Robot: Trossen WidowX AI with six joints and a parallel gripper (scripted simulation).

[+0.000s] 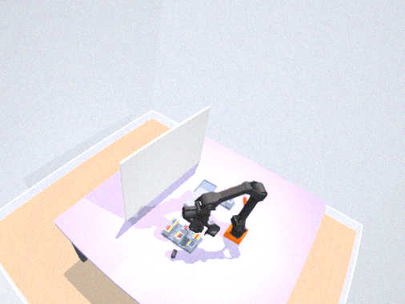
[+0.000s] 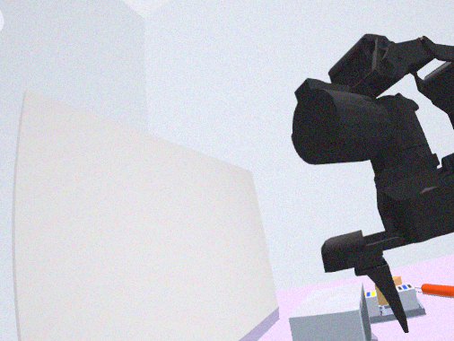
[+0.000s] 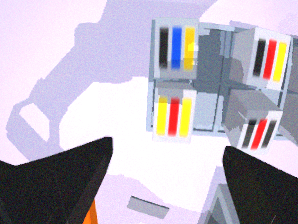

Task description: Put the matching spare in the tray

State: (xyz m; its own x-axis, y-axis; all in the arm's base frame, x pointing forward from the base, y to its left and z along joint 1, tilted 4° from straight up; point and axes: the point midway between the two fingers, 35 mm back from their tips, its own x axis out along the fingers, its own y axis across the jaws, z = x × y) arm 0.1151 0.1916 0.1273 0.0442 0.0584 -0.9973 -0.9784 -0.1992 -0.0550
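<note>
My gripper tip is now 6 cm above the grey spare block. From my gripper tip the other things lie so: holder: 33 cm to the right, 10 cm below, 10 cm ahead; grey mounted unit: 16 cm ahead, 15 cm to the right, 5 cm below; white wall panel: 40 cm ahead, 12 cm to the right, 12 cm above.
</note>
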